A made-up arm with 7 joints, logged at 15 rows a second.
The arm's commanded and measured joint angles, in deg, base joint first. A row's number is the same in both.
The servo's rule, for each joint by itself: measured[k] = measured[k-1] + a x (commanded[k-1-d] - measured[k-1]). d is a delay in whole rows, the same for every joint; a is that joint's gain. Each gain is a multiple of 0.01, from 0.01 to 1. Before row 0 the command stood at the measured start. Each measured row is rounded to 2 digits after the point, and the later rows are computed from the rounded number. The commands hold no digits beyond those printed.
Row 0, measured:
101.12 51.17 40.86 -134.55 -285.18 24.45 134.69
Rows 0 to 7, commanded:
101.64 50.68 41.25 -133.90 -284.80 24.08 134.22
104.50 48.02 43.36 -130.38 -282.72 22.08 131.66
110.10 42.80 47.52 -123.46 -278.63 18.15 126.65
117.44 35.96 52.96 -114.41 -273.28 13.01 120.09
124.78 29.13 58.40 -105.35 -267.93 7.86 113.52
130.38 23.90 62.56 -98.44 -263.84 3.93 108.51
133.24 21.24 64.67 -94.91 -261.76 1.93 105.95
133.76 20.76 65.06 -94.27 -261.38 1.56 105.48
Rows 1 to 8, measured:
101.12 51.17 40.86 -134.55 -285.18 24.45 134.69
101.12 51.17 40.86 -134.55 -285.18 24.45 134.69
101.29 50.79 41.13 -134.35 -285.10 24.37 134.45
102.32 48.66 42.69 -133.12 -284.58 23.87 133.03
104.81 44.15 46.07 -130.13 -283.27 22.61 129.78
108.85 37.84 50.89 -125.26 -281.07 20.50 124.84
113.95 31.13 56.15 -119.09 -278.18 17.72 119.07
119.21 25.56 60.64 -112.69 -275.03 14.69 113.68
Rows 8 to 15, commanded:
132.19 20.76 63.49 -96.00 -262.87 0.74 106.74
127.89 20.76 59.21 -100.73 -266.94 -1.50 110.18
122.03 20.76 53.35 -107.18 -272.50 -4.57 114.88
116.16 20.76 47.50 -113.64 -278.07 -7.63 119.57
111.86 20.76 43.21 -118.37 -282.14 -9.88 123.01
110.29 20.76 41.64 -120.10 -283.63 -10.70 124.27
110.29 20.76 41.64 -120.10 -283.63 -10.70 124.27
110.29 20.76 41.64 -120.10 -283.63 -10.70 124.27
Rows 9 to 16, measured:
123.70 22.23 63.46 -107.18 -272.11 11.88 109.74
126.92 21.10 64.58 -103.18 -269.75 9.61 107.57
128.61 20.84 63.82 -100.95 -268.24 7.66 107.15
128.38 20.78 60.59 -100.88 -267.95 5.64 108.70
126.35 20.76 55.52 -102.83 -268.95 3.39 111.85
123.09 20.76 49.91 -106.18 -270.96 0.97 115.79
119.50 20.76 45.22 -109.96 -273.42 -1.42 119.47
116.55 20.76 42.71 -113.10 -275.67 -3.46 121.92

